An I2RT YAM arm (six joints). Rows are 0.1 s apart.
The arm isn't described. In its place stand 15 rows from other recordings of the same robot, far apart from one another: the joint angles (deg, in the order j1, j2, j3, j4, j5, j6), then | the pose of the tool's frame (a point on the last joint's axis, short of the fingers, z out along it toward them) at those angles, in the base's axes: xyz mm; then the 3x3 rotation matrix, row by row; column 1 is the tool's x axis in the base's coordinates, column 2 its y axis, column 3 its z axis.
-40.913, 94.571, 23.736, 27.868, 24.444, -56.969 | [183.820, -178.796, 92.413], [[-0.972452, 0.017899, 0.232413], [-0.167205, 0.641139, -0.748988], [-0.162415, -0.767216, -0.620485]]
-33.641, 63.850, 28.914, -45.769, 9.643, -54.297 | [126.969, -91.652, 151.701], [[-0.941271, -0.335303, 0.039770], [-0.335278, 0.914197, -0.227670], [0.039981, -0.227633, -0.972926]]
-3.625, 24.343, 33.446, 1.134, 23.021, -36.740 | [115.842, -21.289, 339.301], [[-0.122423, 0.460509, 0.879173], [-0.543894, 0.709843, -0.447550], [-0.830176, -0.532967, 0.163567]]
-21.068, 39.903, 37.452, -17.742, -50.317, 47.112 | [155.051, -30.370, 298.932], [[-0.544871, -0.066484, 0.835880], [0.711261, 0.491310, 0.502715], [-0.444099, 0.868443, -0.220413]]
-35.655, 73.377, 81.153, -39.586, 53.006, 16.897 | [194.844, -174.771, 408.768], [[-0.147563, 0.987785, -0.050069], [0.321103, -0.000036, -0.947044], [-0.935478, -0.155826, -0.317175]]
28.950, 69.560, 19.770, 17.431, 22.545, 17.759 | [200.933, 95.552, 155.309], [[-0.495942, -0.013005, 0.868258], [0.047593, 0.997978, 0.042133], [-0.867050, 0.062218, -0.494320]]
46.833, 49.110, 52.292, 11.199, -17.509, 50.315 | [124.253, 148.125, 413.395], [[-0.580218, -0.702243, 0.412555], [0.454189, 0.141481, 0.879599], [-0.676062, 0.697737, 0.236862]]
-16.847, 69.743, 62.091, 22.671, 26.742, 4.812 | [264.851, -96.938, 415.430], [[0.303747, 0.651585, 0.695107], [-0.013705, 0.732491, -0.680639], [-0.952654, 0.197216, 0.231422]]
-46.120, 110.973, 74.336, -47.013, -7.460, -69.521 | [252.160, -255.548, 153.327], [[-0.901220, -0.398797, 0.169598], [-0.402911, 0.915174, 0.010948], [-0.159578, -0.058466, -0.985452]]
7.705, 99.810, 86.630, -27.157, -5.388, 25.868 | [396.564, 57.026, 305.358], [[-0.666351, 0.095931, 0.739442], [0.348176, 0.916967, 0.194797], [-0.659356, 0.387259, -0.644422]]
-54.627, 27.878, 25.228, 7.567, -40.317, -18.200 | [96.887, -96.680, 294.223], [[-0.030493, 0.251610, 0.967348], [-0.368431, 0.896823, -0.244880], [-0.929155, -0.363868, 0.065354]]
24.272, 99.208, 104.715, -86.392, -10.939, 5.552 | [286.763, 136.721, 349.757], [[-0.937570, -0.341899, 0.063783], [-0.318575, 0.917810, 0.236926], [-0.139546, 0.201815, -0.969432]]
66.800, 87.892, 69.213, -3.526, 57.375, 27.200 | [164.603, 307.938, 320.478], [[-0.218516, -0.099480, 0.970750], [0.115737, 0.985127, 0.127006], [-0.968946, 0.140104, -0.203752]]
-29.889, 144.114, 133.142, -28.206, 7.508, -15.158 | [492.347, -288.351, 211.479], [[-0.680798, 0.418407, 0.601206], [0.092292, 0.863251, -0.496266], [-0.726633, -0.282370, -0.626316]]
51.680, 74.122, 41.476, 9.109, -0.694, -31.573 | [177.562, 225.367, 242.019], [[0.203399, -0.803888, 0.558921], [-0.586994, 0.356765, 0.726744], [-0.783624, -0.475903, -0.399312]]
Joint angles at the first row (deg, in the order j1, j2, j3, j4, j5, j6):
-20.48, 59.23, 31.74, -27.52, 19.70, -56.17
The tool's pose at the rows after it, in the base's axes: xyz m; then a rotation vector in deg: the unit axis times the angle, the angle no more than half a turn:
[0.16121, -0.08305, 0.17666, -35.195, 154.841, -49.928]
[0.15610, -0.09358, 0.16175, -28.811, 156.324, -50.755]
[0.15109, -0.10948, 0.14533, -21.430, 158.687, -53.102]
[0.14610, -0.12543, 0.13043, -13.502, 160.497, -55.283]
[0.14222, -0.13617, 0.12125, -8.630, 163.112, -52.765]
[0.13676, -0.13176, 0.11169, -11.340, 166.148, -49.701]
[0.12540, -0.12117, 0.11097, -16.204, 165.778, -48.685]
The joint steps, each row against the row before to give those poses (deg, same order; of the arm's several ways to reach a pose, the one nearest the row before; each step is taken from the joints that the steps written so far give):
-3.16, -1.21, -3.68, 0.43, -0.96, 1.33
-3.72, 1.62, -2.99, 5.05, -0.13, 0.96
-4.91, 3.81, -2.46, 6.55, 0.91, 0.27
-4.68, 4.66, -1.73, 6.79, 0.88, 0.73
-3.40, 3.85, 0.27, 1.47, -1.25, 0.94
-0.17, 0.96, -1.28, -0.94, -0.62, -1.18
-0.06, -4.92, -2.90, -1.89, -1.44, -3.06

